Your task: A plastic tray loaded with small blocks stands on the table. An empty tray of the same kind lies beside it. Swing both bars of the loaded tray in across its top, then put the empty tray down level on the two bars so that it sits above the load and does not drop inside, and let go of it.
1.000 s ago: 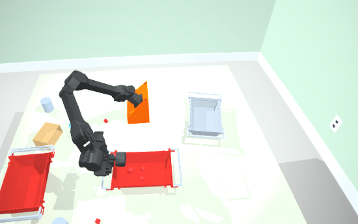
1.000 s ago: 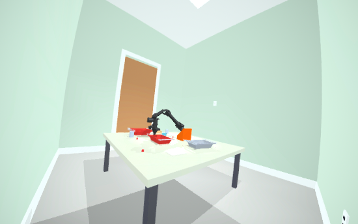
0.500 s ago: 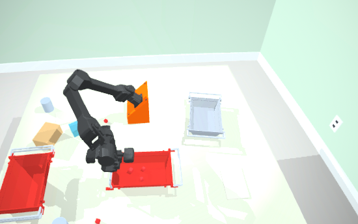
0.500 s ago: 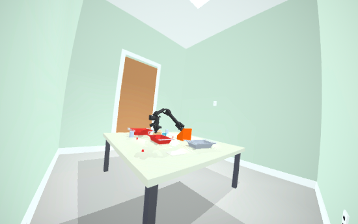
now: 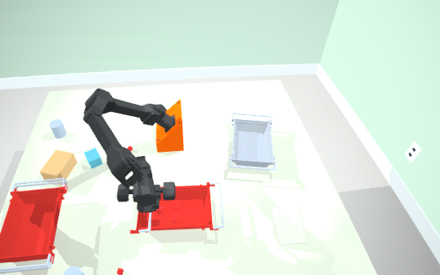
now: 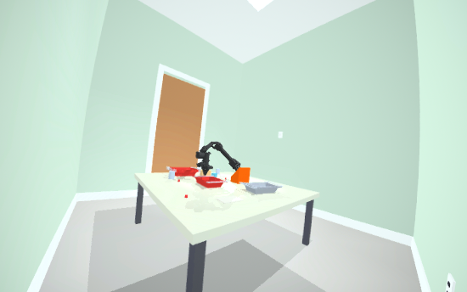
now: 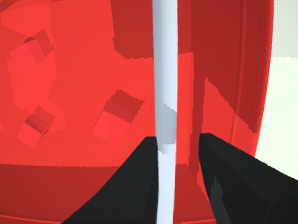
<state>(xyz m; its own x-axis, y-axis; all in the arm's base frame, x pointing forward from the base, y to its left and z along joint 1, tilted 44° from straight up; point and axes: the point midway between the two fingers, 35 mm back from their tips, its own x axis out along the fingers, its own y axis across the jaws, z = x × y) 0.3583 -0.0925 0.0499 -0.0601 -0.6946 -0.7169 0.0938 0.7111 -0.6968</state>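
My gripper tip is now 27 cm past the grey tray, 45 cm to the right of it and 2 cm above it. Round my gripper tip: tan block 25 cm behind, 36 cm to the right, 4 cm below; cyan cube 29 cm behind, 23 cm to the right, 4 cm below.
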